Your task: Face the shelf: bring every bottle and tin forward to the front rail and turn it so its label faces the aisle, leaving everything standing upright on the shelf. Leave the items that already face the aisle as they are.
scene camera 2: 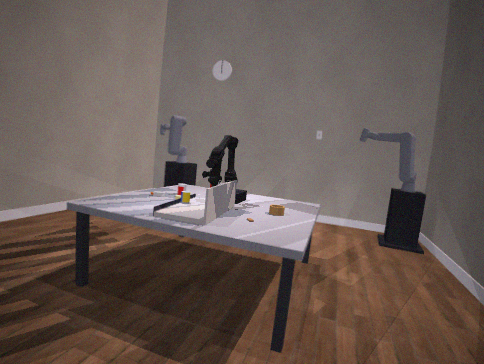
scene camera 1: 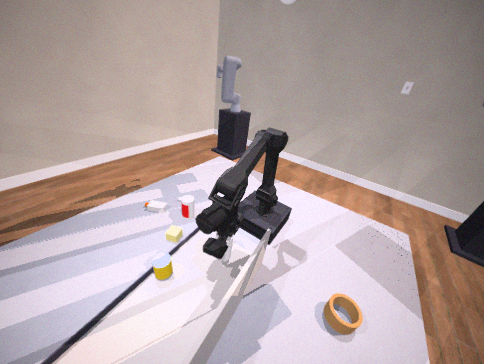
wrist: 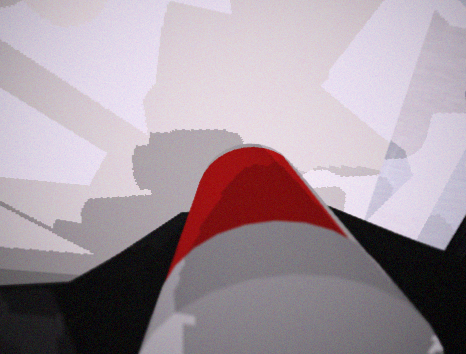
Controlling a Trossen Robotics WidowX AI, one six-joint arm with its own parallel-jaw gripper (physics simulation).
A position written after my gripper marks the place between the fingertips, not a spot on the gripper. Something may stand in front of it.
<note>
I see my gripper (scene camera 1: 223, 248).
My gripper also shows in the wrist view (wrist: 253, 217).
</note>
